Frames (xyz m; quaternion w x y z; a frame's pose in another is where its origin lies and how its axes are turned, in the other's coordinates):
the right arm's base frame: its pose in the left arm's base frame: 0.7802 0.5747 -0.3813 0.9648 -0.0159 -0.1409 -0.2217
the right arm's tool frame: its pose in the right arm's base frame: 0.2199 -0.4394 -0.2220 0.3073 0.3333 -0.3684 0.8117
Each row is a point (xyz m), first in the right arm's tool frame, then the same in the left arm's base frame.
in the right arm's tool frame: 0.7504 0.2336 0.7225
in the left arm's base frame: 0.0556 -0.1565 0.1440
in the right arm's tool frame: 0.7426 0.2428 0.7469
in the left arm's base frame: 0.0480 -0.1824 0.1473
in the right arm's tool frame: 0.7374 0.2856 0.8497
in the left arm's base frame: -0.0034 -0.2774 0.1749
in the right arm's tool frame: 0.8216 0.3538 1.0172
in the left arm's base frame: -0.1418 -0.3810 0.2745
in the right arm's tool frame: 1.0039 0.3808 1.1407
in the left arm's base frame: -0.2982 -0.3865 0.4317
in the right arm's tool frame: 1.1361 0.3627 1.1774
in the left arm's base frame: -0.3714 -0.3398 0.5395
